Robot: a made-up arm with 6 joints. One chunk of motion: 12 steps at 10 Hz.
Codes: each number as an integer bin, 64 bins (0 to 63) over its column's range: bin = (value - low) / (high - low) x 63, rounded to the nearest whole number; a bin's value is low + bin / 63 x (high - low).
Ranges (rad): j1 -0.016..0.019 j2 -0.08..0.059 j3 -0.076..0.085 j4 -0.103..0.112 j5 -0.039..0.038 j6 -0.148..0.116
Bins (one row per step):
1: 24 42 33 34 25 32
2: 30 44 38 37 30 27
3: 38 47 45 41 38 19
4: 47 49 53 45 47 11
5: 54 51 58 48 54 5
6: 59 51 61 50 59 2
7: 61 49 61 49 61 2
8: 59 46 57 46 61 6
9: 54 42 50 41 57 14
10: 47 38 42 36 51 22
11: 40 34 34 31 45 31
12: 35 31 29 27 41 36
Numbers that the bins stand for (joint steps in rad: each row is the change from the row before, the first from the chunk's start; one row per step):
1: -0.00267 0.01267 0.00833 0.01303 -0.00844 -0.01390
2: 0.00067 0.01708 0.02111 0.02327 -0.00233 -0.03486
3: 0.00511 0.02370 0.03900 0.03692 0.00744 -0.06838
4: 0.01011 0.02811 0.05944 0.05057 0.01844 -0.10190
5: 0.01400 0.03252 0.07222 0.06081 0.02700 -0.12705
6: 0.01678 0.03252 0.07989 0.06763 0.03311 -0.13962
7: 0.01789 0.02811 0.07989 0.06422 0.03556 -0.13962
8: 0.01678 0.02149 0.06967 0.05398 0.03556 -0.12286
9: 0.01400 0.01267 0.05178 0.03692 0.03067 -0.08933
10: 0.01011 0.00384 0.03133 0.01986 0.02333 -0.05581
11: 0.00622 -0.00498 0.01089 0.00279 0.01600 -0.01810
12: 0.00344 -0.01160 -0.00189 -0.01086 0.01111 0.00286

